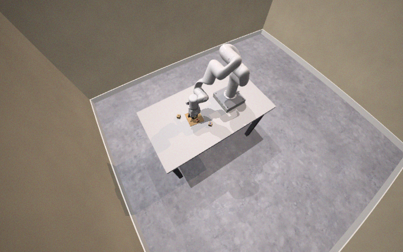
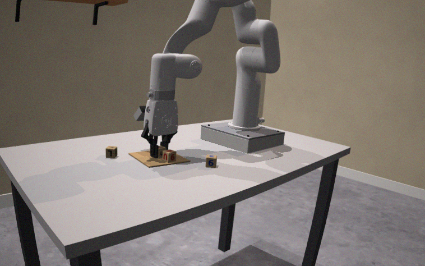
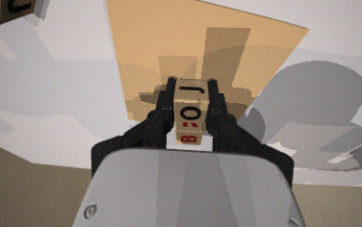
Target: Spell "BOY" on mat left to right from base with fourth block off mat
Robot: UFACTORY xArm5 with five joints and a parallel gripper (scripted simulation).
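My hand is 10 mm above the wooden block. The rest, counted from my hand: tan mat (20 mm below).
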